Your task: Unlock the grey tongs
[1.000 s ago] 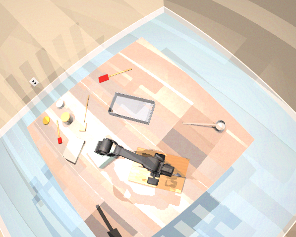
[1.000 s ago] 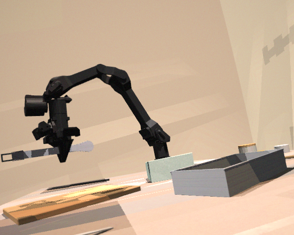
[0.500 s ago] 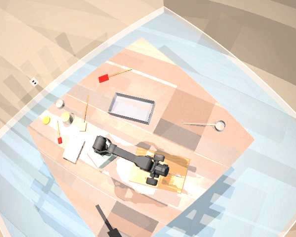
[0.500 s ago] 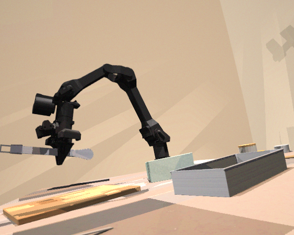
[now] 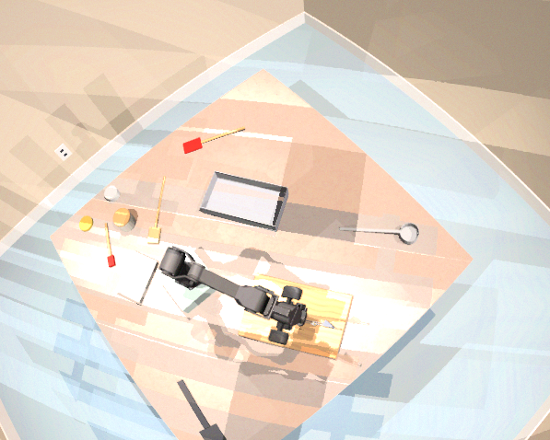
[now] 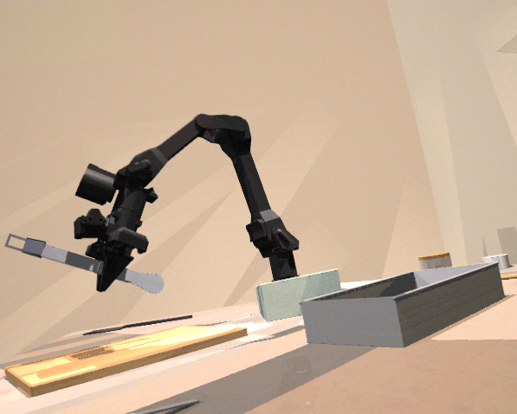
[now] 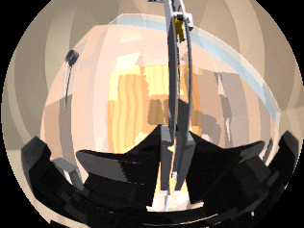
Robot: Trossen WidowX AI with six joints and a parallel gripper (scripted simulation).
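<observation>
The wooden board lies 10 mm ahead of my gripper tip, 40 mm to the left of it and 110 mm below it. Round my gripper tip: grey roasting tin: 80 mm ahead, 520 mm to the left, 90 mm below; then jar: 380 mm behind, 730 mm to the left, 90 mm below; then dark tool: 490 mm behind, 140 mm to the right, 120 mm below.
</observation>
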